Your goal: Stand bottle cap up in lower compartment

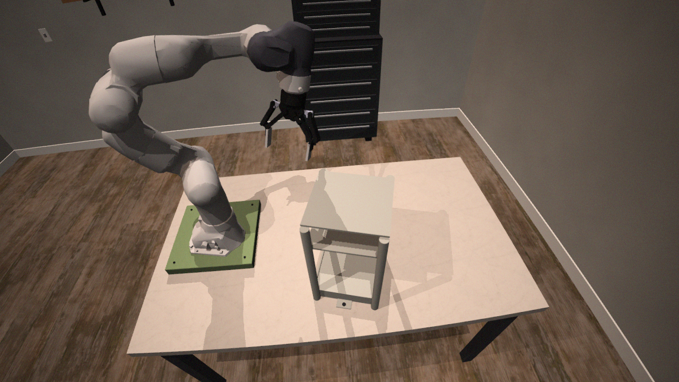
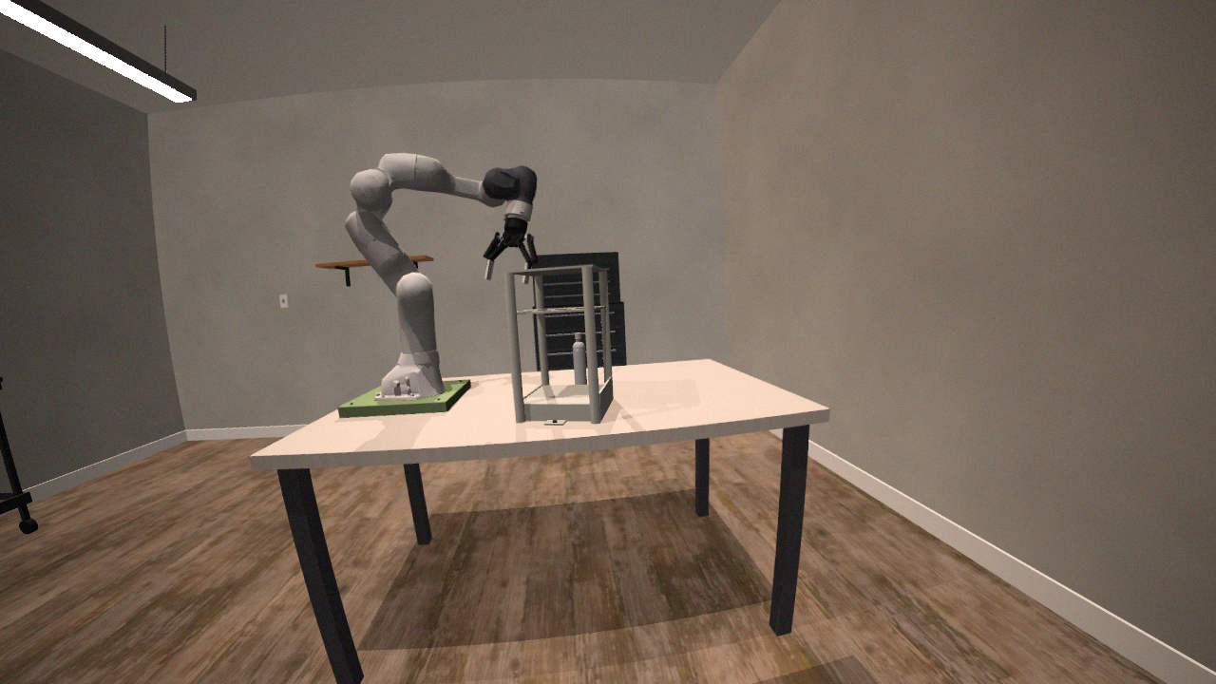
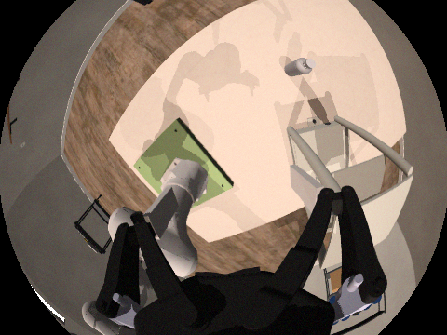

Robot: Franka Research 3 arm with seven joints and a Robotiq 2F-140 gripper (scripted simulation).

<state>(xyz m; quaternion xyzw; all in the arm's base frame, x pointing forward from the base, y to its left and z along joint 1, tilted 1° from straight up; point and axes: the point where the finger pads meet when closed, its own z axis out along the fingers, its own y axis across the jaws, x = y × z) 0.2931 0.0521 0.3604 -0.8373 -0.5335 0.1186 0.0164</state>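
Now: the grey bottle 23 cm ahead of my hand, 6 cm to the left of it and 27 cm below it. Also, from my hand: shelving unit: 17 cm ahead, 25 cm to the right, 19 cm below.
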